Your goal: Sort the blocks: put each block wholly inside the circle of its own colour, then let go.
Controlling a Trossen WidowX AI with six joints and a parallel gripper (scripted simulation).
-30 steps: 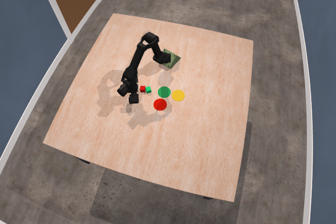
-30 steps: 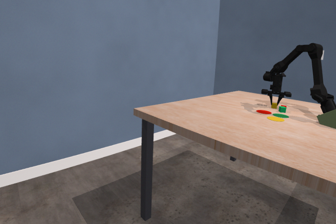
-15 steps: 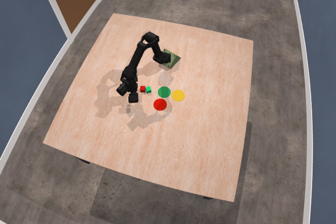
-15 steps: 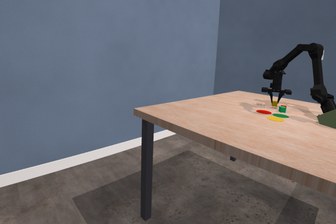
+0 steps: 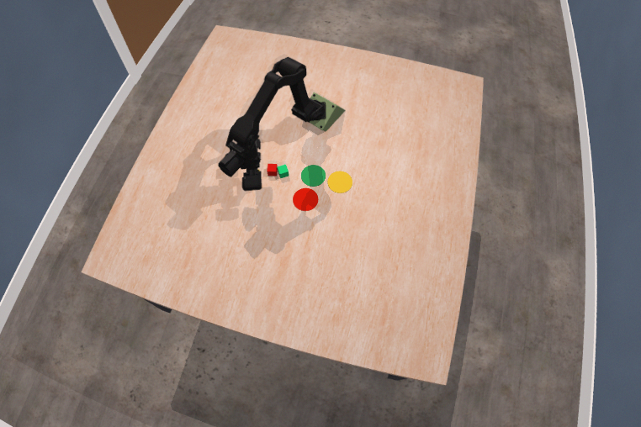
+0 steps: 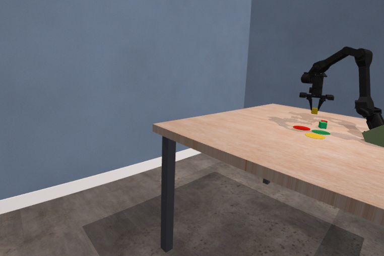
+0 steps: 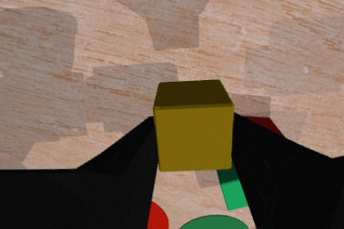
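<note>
My hand is 300 mm to the right of the yellow circle, 110 mm above it and 10 mm past it. Round my hand: yellow block (40 mm below); then green block (100 mm below, 90 mm to the left, 50 mm behind); then red block (100 mm below, 60 mm behind, 50 mm to the left).
</note>
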